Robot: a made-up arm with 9 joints. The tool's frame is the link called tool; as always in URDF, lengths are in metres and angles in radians. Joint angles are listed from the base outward.
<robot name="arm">
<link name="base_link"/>
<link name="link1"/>
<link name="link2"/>
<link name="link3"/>
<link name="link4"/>
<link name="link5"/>
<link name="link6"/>
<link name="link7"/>
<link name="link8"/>
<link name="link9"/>
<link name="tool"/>
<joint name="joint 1" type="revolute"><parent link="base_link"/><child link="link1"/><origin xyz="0.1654 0.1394 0.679" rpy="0 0 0"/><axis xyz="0 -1 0"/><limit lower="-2.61" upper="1.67"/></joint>
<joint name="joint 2" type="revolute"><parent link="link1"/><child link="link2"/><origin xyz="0.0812 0.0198 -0.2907" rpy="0 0 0"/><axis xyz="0.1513 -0.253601 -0.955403"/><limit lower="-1.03" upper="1.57"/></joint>
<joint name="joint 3" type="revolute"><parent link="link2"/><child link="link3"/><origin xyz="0.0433 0.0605 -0.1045" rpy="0 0 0"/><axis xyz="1 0 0"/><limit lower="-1.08" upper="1.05"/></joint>
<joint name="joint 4" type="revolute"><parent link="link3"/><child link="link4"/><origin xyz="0.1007 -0.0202 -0.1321" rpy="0 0 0"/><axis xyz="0 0 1"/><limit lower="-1.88" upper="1.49"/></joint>
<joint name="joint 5" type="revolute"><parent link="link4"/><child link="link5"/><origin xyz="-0.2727 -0.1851 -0.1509" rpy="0 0 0"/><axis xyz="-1 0 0"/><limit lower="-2" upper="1.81"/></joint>
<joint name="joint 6" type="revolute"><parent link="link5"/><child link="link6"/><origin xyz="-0.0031 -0.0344 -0.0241" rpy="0 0 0"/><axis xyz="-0.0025 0.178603 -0.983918"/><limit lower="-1.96" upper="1.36"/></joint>
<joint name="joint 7" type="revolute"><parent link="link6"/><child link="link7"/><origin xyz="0.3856 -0.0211 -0.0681" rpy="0 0 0"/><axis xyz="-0.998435 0.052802 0.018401"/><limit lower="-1.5" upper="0.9"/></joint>
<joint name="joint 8" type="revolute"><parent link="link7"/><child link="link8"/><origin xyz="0.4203 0.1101 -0.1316" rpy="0 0 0"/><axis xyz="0 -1 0"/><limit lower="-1.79" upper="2.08"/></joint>
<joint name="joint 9" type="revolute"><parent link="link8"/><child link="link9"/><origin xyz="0.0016 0.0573 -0.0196" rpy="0 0 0"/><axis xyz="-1 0 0"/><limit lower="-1.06" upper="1.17"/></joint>
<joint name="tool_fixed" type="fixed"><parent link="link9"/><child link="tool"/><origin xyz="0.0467 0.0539 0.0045" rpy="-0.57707 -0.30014 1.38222"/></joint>
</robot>
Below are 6 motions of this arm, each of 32 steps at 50 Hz.
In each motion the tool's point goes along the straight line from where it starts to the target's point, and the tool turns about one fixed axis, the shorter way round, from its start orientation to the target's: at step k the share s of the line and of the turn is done. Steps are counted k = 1, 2, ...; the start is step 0. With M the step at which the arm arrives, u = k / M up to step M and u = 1 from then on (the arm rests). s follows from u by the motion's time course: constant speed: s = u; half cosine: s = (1 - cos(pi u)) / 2; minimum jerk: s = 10 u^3 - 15 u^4 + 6 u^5.
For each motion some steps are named. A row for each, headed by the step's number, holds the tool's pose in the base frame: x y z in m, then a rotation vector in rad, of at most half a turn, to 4 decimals.
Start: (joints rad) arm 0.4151 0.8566 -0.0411 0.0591 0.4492 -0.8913 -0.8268 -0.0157 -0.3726
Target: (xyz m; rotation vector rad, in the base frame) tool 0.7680 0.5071 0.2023 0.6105 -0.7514 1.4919
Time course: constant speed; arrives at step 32
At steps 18, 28, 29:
18: 0.9521 0.4602 0.2385 0.4641 -1.0805 1.3433
28: 0.8206 0.4937 0.2126 0.5699 -0.8474 1.4526
29: 0.8074 0.4971 0.2101 0.5801 -0.8235 1.4627

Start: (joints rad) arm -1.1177 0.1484 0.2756 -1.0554 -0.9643 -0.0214 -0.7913 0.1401 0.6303
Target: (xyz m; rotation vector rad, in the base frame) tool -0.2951 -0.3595 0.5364 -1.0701 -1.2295 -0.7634
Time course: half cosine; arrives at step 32
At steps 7, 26, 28, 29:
7: -0.2398 -0.3192 0.0536 -0.3821 -0.3554 -0.5363
26: -0.2898 -0.3557 0.4905 -1.0047 -1.1452 -0.7460
28: -0.2927 -0.3578 0.5157 -1.0406 -1.1914 -0.7556
29: -0.2938 -0.3585 0.5247 -1.0534 -1.2079 -0.7590

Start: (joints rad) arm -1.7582 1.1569 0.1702 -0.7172 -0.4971 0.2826 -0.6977 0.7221 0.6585
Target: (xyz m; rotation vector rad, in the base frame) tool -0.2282 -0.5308 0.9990 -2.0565 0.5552 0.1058
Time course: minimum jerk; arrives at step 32
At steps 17, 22, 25, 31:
17: -0.4558 -0.5072 0.8930 -1.9201 0.6251 -0.2037
22: -0.3210 -0.5212 0.9558 -2.0042 0.5852 -0.0219
25: -0.2660 -0.5269 0.9814 -2.0358 0.5677 0.0535
31: -0.2284 -0.5308 0.9989 -2.0564 0.5553 0.1056

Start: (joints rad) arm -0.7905 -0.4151 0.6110 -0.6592 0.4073 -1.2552 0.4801 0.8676 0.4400
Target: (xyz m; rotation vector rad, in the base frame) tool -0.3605 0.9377 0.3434 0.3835 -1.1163 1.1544
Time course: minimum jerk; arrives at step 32
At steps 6, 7, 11, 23, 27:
6: -0.3894 1.0632 0.0372 -0.0361 -1.2100 1.8131
7: -0.3887 1.0599 0.0451 -0.0240 -1.2089 1.7965
11: -0.3840 1.0398 0.0941 0.0491 -1.2002 1.6928
23: -0.3647 0.9561 0.2986 0.3279 -1.1359 1.2523
27: -0.3614 0.9416 0.3338 0.3718 -1.1207 1.1754

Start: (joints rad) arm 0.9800 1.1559 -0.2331 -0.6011 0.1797 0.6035 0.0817 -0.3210 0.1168
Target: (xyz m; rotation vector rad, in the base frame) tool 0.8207 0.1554 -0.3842 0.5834 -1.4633 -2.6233
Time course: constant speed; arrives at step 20
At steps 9, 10, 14, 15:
9: 0.7815 -0.1573 -0.2704 0.3811 -1.0917 -1.7399
10: 0.7851 -0.1289 -0.2807 0.3991 -1.1276 -1.8192
14: 0.7993 -0.0152 -0.3221 0.4719 -1.2675 -2.1384
15: 0.8029 0.0133 -0.3325 0.4903 -1.3014 -2.2186

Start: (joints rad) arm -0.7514 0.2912 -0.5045 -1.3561 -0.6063 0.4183 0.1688 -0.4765 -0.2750
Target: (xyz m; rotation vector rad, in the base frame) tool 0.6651 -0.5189 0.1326 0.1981 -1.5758 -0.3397
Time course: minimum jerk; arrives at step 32
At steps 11, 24, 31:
11: -0.1200 -0.5913 0.1329 -0.3821 -0.5123 -0.5422
24: 0.5602 -0.5286 0.1326 0.1133 -1.4388 -0.3755
31: 0.6648 -0.5189 0.1326 0.1979 -1.5754 -0.3398

